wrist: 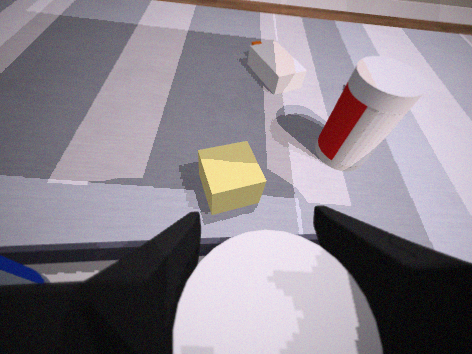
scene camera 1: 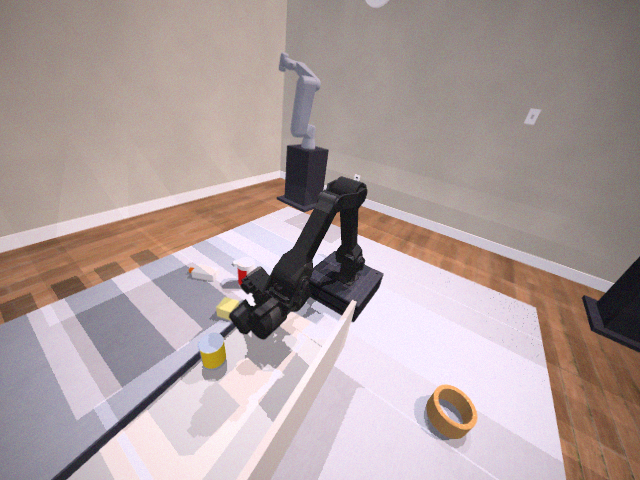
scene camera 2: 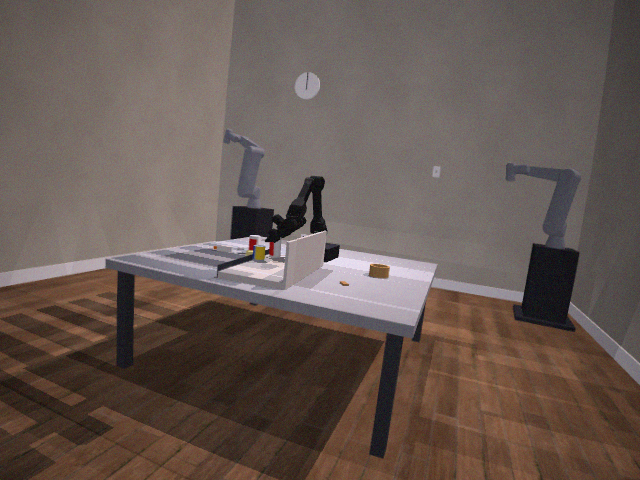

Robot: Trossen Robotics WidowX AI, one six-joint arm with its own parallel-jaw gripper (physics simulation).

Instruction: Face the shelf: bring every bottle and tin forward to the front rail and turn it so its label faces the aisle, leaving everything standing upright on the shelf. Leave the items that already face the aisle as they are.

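Places are measured from the arm's base along level axes (x left, y back, z up), in millimetres.
Where they show: gripper, fingertip midpoint: (wrist: 256,217) (scene camera 1: 247,299) (scene camera 2: 267,240); arm's base at its link origin: (scene camera 1: 346,277).
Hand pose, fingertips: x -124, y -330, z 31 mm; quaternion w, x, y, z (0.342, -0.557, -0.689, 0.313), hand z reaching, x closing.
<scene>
Things, the pixels of their top centre, and the offset from my fingertips. Level surfaces: height alone.
- tin with a white top, top centre: (wrist: 287,332) dx +45, dy +7, dz +23 mm
- yellow tin at its top centre: (scene camera 1: 211,342) (scene camera 2: 259,245) dx +49, dy -137, dz -9 mm
- shelf board at its surface level: dz -79 mm
- red-and-white tin at its top centre: (wrist: 391,74) (scene camera 1: 246,261) (scene camera 2: 255,235) dx -151, dy +106, dz -6 mm
- yellow cube at its top centre: (wrist: 231,165) (scene camera 1: 227,304) dx -80, dy -16, dz -67 mm
- white box at its top centre: (wrist: 273,53) (scene camera 1: 202,269) (scene camera 2: 223,245) dx -295, dy +19, dz -77 mm
- tan tape ring at its top centre: (scene camera 1: 455,405) (scene camera 2: 379,265) dx +546, dy +161, dz -55 mm
My gripper (wrist: 256,217) (scene camera 1: 253,321) (scene camera 2: 274,236) is shut on a tin with a white top (wrist: 270,291). It holds the tin right at the dark front rail (scene camera 1: 151,390) (wrist: 129,246) of the shelf; the tin's label is hidden. A yellow tin (scene camera 1: 211,350) (scene camera 2: 259,252) stands upright on the shelf board (scene camera 1: 199,429) just behind the rail, left of my gripper. A red-and-white tin (scene camera 1: 243,271) (wrist: 361,116) (scene camera 2: 253,244) stands on the table beyond the rail, off the shelf.
A yellow cube (scene camera 1: 227,308) (wrist: 231,175) lies just outside the rail. A white box (scene camera 1: 201,274) (wrist: 277,67) with an orange tip lies farther out. The shelf's back panel (scene camera 1: 309,381) (scene camera 2: 304,254) stands behind my gripper. A tan tape ring (scene camera 1: 451,411) (scene camera 2: 379,270) lies behind it.
</scene>
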